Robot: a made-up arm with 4 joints.
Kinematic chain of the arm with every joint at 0, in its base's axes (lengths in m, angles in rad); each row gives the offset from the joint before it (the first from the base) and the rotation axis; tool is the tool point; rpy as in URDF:
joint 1: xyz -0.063 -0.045 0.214 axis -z
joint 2: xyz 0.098 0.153 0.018 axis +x
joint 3: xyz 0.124 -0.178 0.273 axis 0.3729 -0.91 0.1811
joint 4: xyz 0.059 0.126 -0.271 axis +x
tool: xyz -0.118 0.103 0.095 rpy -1.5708 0 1.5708
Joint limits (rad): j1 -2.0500..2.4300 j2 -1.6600..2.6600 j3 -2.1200..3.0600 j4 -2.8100..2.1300
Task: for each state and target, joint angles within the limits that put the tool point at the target. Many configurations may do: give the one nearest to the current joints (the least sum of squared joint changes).
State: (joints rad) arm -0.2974 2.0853 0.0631 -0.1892
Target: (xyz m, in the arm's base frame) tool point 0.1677 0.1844 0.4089
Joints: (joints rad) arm -0.4694 1.4127 0.8132 -0.9658
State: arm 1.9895 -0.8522 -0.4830 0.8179
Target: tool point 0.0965 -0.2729 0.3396
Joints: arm 2.0672 -0.9174 -0.4076 0.5393
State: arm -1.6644 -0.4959 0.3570 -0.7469
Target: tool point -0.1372 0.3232 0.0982
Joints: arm -1.1213 -1.2595 0.6438 -1.1174
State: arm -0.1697 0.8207 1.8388 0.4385
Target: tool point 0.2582 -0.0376 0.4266
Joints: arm -0.1545 0.6581 1.9470 1.4150
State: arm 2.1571 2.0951 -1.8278 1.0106
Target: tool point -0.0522 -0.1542 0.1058
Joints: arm 1.9980 2.2699 -0.7432 0.5197
